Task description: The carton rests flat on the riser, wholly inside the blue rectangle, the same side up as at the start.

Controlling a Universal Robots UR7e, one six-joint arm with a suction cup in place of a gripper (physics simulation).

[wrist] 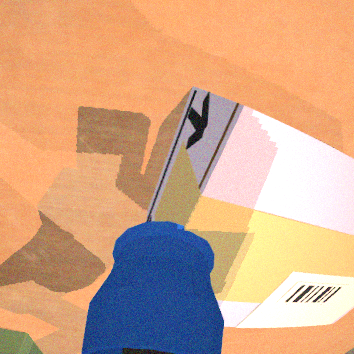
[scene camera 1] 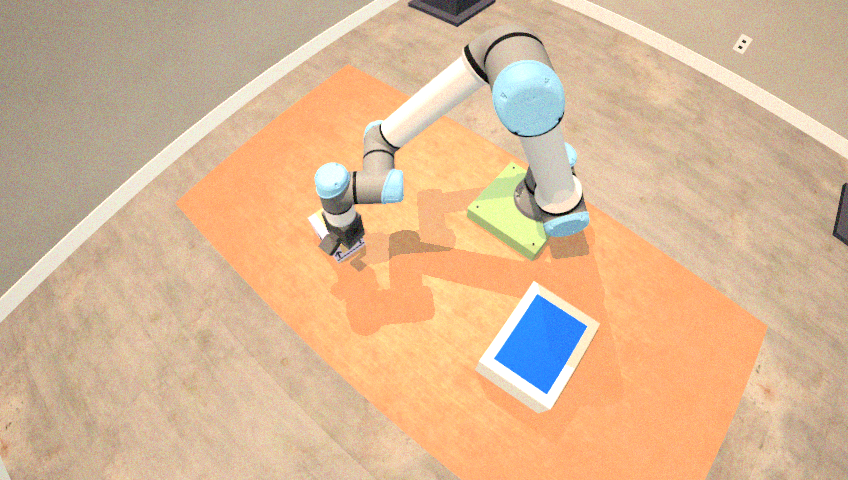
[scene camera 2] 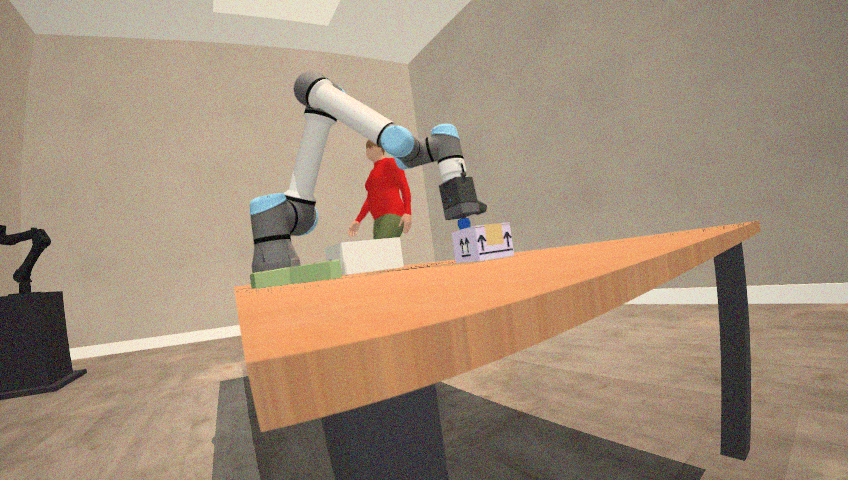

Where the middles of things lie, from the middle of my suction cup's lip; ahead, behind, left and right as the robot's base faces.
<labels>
I see the carton [scene camera 2: 484,242] 10 mm behind my suction cup, 70 mm to the right of it and 50 mm below it. From my suction cup the other things lie so: riser [scene camera 1: 533,356] (100 mm behind, 570 mm to the left, 30 mm below).
</labels>
